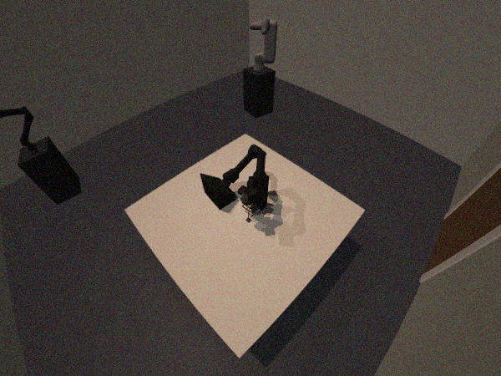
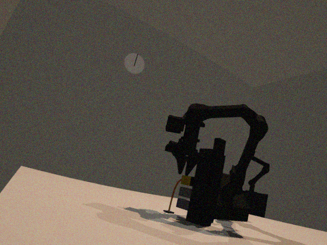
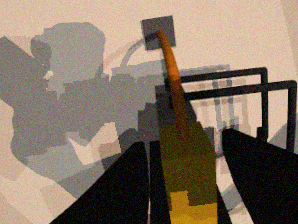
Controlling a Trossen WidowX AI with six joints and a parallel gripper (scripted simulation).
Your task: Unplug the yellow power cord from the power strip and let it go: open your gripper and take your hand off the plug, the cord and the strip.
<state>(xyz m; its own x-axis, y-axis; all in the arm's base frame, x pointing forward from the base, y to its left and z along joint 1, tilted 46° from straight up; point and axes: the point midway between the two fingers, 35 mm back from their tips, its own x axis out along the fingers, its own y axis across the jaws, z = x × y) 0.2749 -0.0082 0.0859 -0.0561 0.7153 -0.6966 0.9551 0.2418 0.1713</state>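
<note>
The yellow plug is 50 mm to the left of my gripper tip, 20 mm behind it and 10 mm below it.
</note>
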